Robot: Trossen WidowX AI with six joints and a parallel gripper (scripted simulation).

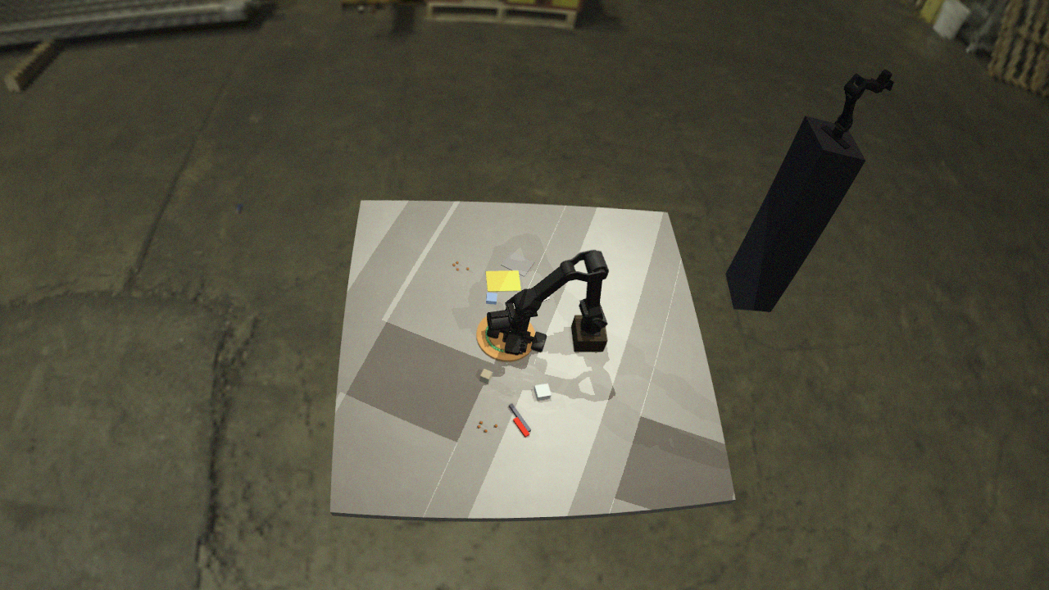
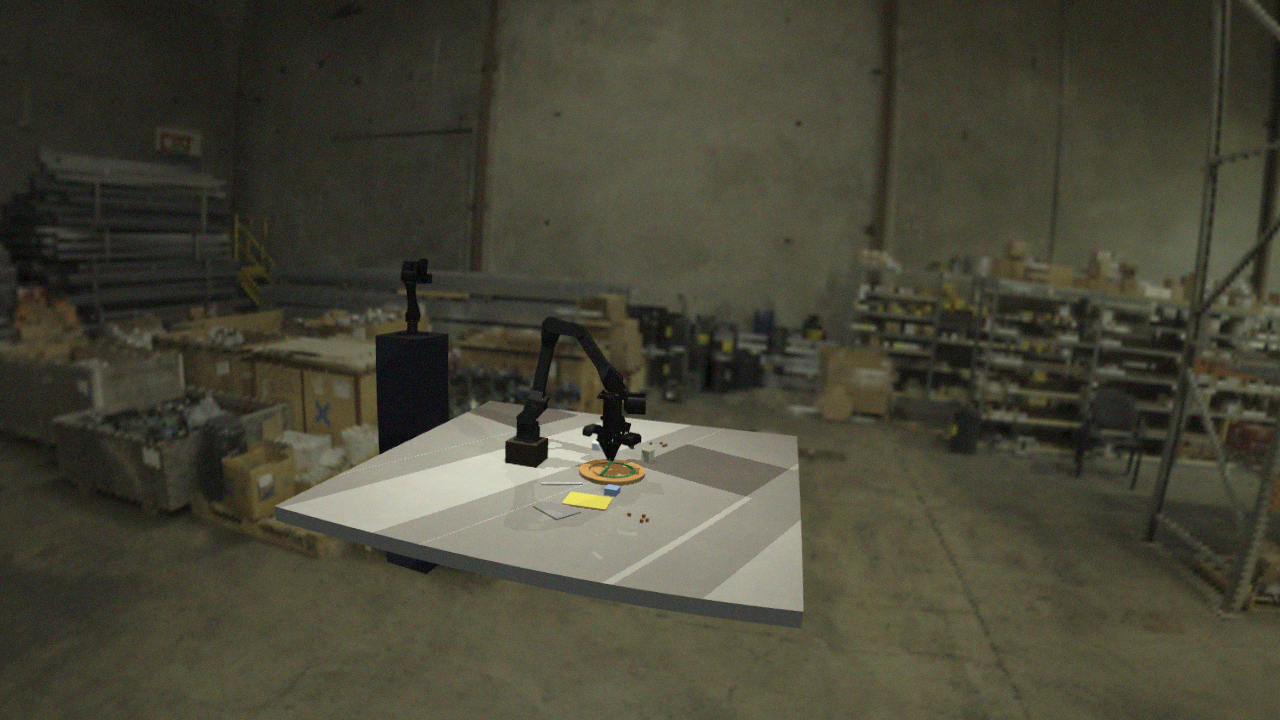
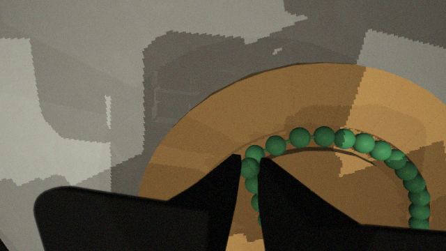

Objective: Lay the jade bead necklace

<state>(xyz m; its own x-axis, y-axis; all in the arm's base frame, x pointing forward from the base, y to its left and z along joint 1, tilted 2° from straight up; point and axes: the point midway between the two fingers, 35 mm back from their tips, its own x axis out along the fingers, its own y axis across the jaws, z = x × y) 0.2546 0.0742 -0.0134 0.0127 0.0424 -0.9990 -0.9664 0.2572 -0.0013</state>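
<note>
My gripper tip is 21 cm to the left of the blue block, 8 cm short of it and 1 cm above it. Also, from my gripper tip: red-handled tool (27 cm to the left, 3 cm behind, 1 cm below); then white strip (21 cm to the right, 7 cm behind, 2 cm below); then cream cube (11 cm to the left, 9 cm ahead).
</note>
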